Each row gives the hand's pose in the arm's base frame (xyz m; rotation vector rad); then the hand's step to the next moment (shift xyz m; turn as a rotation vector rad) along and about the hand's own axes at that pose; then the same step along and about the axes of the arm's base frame.
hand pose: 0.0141 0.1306 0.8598 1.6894 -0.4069 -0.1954
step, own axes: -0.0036 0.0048 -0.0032 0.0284 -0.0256 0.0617
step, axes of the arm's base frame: -0.0029 0.0037 0.0049 0.0082 -0.0645 -0.0322
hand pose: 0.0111 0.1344 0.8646 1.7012 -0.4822 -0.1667
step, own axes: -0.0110 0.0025 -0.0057 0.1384 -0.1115 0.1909
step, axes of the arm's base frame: -0.0083 0.0093 0.0018 0.0779 -0.2164 -0.1231
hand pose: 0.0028 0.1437 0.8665 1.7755 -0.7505 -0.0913
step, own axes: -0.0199 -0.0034 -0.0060 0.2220 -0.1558 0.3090
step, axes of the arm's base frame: -0.0117 0.0160 -0.0070 0.1137 -0.3528 -0.1779
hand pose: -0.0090 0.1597 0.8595 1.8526 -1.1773 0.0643
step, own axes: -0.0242 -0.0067 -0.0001 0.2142 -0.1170 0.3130
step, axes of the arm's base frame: -0.0081 0.0177 -0.0158 0.0792 -0.3552 -0.1584
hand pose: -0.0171 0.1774 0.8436 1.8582 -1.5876 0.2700
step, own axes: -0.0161 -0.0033 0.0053 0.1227 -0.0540 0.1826
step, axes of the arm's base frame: -0.0021 0.0098 -0.0141 0.0323 -0.2059 -0.0887
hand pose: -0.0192 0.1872 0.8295 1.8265 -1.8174 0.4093
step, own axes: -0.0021 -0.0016 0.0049 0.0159 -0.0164 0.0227
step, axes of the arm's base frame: 0.0007 -0.0011 -0.0054 0.0136 -0.0265 -0.0121
